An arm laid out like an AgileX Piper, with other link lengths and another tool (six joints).
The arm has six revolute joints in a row. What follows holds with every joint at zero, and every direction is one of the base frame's.
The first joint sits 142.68 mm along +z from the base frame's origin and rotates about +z.
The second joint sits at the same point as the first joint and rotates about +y.
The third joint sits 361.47 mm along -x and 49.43 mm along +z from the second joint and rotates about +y.
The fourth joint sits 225.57 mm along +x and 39.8 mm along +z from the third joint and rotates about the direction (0.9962, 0, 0.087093).
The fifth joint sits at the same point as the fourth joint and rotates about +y.
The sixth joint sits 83.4 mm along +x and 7.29 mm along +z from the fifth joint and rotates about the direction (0.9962, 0, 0.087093).
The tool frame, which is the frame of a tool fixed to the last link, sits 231.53 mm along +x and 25 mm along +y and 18.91 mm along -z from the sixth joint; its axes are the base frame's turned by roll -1.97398, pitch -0.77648 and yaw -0.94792 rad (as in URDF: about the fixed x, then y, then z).
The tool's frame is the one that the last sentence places.
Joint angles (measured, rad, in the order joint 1, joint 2, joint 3, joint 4, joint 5, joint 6), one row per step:
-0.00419 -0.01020 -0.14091 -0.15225 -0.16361 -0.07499
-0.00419 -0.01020 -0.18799 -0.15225 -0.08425 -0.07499
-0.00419 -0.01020 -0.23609 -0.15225 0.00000 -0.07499
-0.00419 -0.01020 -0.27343 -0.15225 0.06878 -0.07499
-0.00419 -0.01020 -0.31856 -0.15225 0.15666 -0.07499
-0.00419 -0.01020 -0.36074 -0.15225 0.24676 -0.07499
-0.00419 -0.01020 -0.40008 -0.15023 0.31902 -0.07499
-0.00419 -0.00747 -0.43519 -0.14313 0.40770 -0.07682
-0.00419 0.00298 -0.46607 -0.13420 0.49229 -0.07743
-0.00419 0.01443 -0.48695 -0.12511 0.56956 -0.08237
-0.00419 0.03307 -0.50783 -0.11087 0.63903 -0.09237
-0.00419 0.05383 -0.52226 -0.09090 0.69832 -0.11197
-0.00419 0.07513 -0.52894 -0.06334 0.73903 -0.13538
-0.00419 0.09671 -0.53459 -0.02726 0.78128 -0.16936
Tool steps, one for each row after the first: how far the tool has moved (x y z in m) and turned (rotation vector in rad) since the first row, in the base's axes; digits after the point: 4 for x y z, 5 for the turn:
-0.0011 -0.0038 0.0006 0.00325 0.03135 -0.01162
-0.0028 -0.0078 0.0000 0.00727 0.06651 -0.02378
-0.0046 -0.0110 -0.0018 0.01096 0.09715 -0.03356
-0.0073 -0.0151 -0.0056 0.01614 0.13888 -0.04584
-0.0107 -0.0192 -0.0119 0.02190 0.18577 -0.05819
-0.0149 -0.0220 -0.0144 0.02870 0.21795 -0.06663
-0.0187 -0.0246 -0.0249 0.03870 0.27359 -0.07434
-0.0218 -0.0262 -0.0373 0.05039 0.33729 -0.07930
-0.0248 -0.0271 -0.0527 0.05671 0.40498 -0.08352
-0.0278 -0.0264 -0.0666 0.06042 0.47263 -0.08320
-0.0306 -0.0240 -0.0807 0.05687 0.53935 -0.07769
-0.0324 -0.0191 -0.0928 0.05287 0.59616 -0.06358
-0.0354 -0.0120 -0.1056 0.04305 0.65582 -0.04190

